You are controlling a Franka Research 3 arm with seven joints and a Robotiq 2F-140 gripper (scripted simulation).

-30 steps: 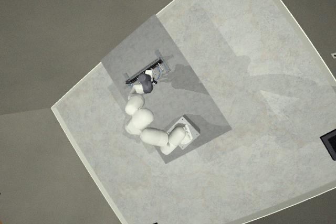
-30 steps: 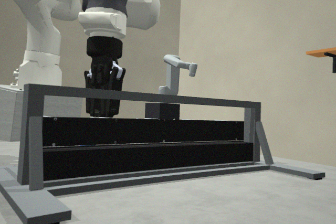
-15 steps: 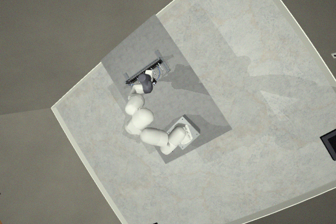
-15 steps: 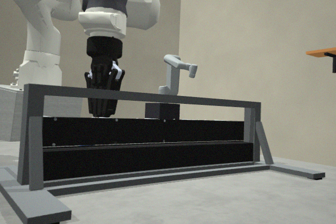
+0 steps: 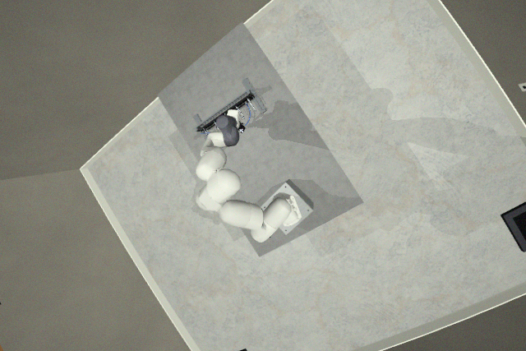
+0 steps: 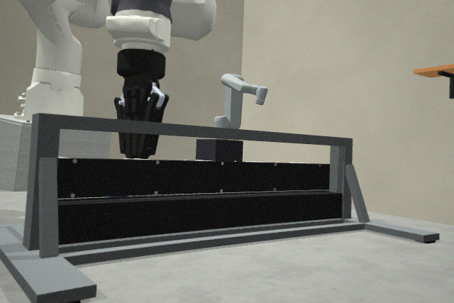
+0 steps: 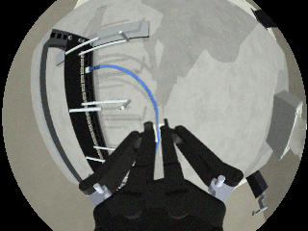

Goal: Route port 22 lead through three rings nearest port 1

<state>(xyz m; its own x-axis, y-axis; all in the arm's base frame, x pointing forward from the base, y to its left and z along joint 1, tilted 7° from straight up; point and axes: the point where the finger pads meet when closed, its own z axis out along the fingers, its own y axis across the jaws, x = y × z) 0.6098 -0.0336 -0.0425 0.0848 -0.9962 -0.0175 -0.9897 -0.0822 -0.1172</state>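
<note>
The rack lies 160 mm ahead of my hand, 60 mm to the left of it and 10 mm above it.
</note>
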